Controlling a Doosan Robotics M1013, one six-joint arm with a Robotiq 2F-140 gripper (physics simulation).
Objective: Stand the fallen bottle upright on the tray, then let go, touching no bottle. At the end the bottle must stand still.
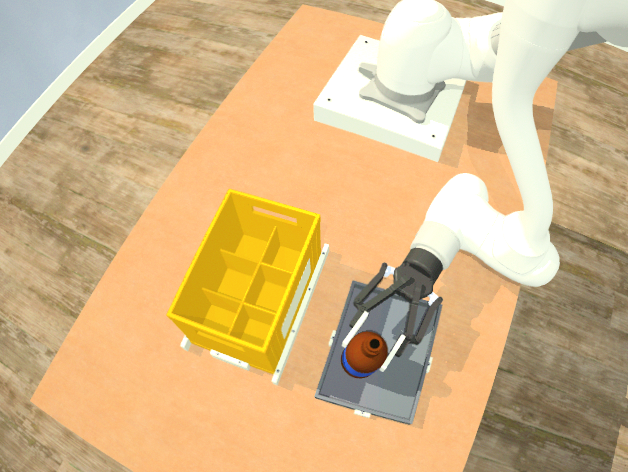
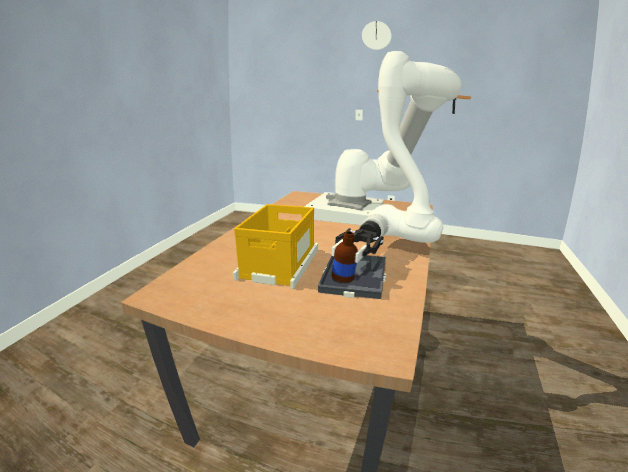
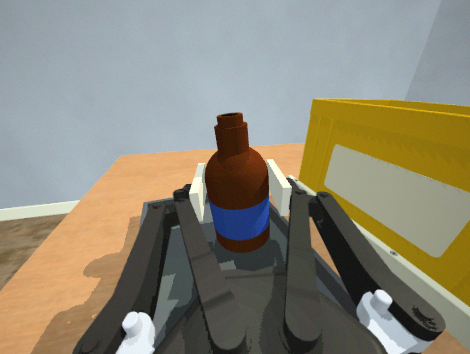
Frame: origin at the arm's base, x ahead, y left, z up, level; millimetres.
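Seen in the pictures: gripper, between the fingertips: (image 1: 363, 357) (image 2: 344, 254) (image 3: 236, 172); arm's base, origin of its link: (image 1: 403, 90) (image 2: 350, 203).
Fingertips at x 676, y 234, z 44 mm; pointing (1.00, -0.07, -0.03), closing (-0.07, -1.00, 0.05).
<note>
Pixels of each thing's top centre, then the offset from my fingertips to it. Level surfaces: height alone.
- brown bottle with a blue band, centre of its top: (image 3: 238, 113) (image 1: 370, 340) (image 2: 346, 232) 13 mm back, 0 mm left, 71 mm up
- grey tray, centre of its top: (image 3: 224, 246) (image 1: 381, 349) (image 2: 354, 269) 49 mm back, 20 mm left, 70 mm down
- yellow crate, centre of its top: (image 1: 244, 263) (image 3: 458, 108) (image 2: 276, 217) 22 mm back, 254 mm right, 79 mm up
- wooden table, height of its surface: 96 mm down
The brown bottle with a blue band (image 1: 361, 357) (image 2: 344, 259) (image 3: 240, 187) stands upright or very nearly so, over the left front part of the grey tray (image 1: 401, 383) (image 2: 365, 292) (image 3: 176, 245). Its base is at the tray floor or very close above it; the frames do not settle whether it touches. My gripper (image 1: 365, 354) (image 2: 347, 250) (image 3: 236, 172) reaches in low from the robot's side and is shut on the bottle, with one white pad on each side of its upper body. The neck and mouth stick up above the pads.
A yellow crate (image 1: 269, 350) (image 2: 263, 263) (image 3: 390, 125) with empty compartments stands beside the tray, held by white rails (image 1: 309, 289). Small white blocks sit against the tray's outer walls. The robot's white base plate (image 1: 375, 132) is at the far end of the wooden table (image 1: 152, 395) (image 2: 263, 324).
</note>
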